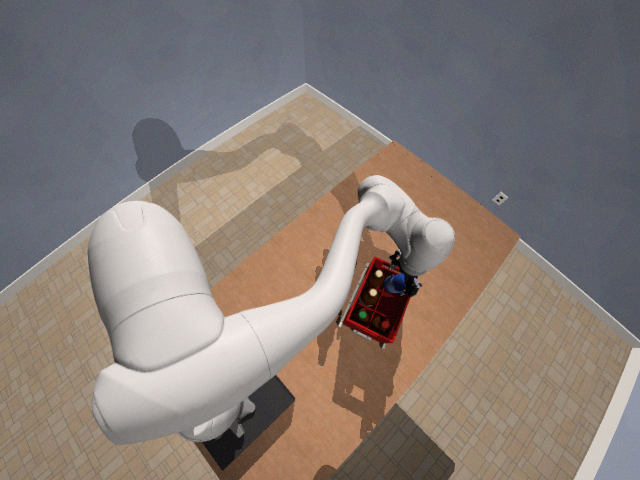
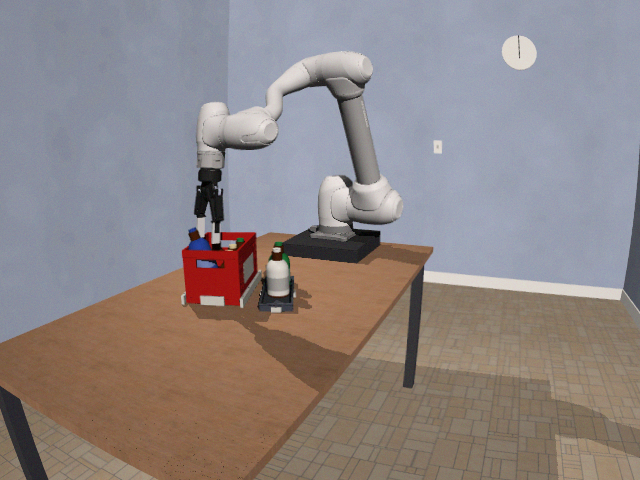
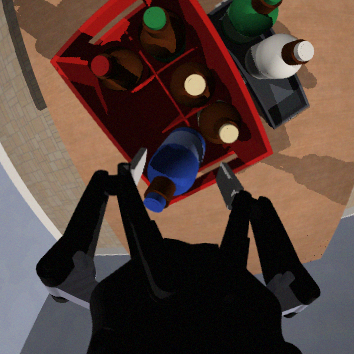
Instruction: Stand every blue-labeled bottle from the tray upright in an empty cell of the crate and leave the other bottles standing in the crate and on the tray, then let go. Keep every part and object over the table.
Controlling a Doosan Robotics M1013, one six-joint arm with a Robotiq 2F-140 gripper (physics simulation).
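Frame: origin at the arm's base, x right, y down, z ahead, level; millimetres.
Seen in the pictures: gripper, between the fingertips: (image 1: 397, 280) (image 2: 207, 240) (image 3: 182, 164); arm's base, origin of its link: (image 2: 336, 235).
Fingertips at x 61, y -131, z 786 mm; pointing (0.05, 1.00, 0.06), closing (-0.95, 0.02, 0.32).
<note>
Offsets run from my fingertips to a thing's top centre. "*": to the spot under its first point.
The blue-labeled bottle @[dx +17, dy -43, dz +21 mm] (image 1: 395, 283) (image 2: 199, 244) (image 3: 175, 165) is in a corner cell of the red crate @[dx -64, dy +20, dz -86 mm] (image 2: 211, 284) (image 3: 245, 107). It is tilted, with its blue cap leaning out over the rim. My gripper (image 2: 208, 240) (image 3: 182, 164) is open, with one fingertip on each side of this bottle; I cannot tell whether either touches it. A red-capped bottle @[dx +89, dy +32, dz -139 mm] (image 1: 385, 324) (image 3: 100, 65), a green-capped bottle @[dx +10, dy +32, dz -181 mm] (image 1: 362, 314) (image 3: 154, 18) and two cream-capped bottles stand in other cells. The cell between the red-capped and blue bottles is empty. The bottle bases are mostly hidden.
The dark tray @[* dx -249, dy +186, dz -17 mm] (image 3: 287, 112) is beside the crate, with a white bottle @[dx -179, dy +35, dz -131 mm] (image 2: 278, 273) (image 3: 275, 56) and a green bottle @[dx -138, dy +35, dz -203 mm] (image 2: 285, 258) (image 3: 250, 20) standing on it. The crate walls and dividers are close to the fingers. The black arm base (image 2: 325, 248) is farther along the table.
</note>
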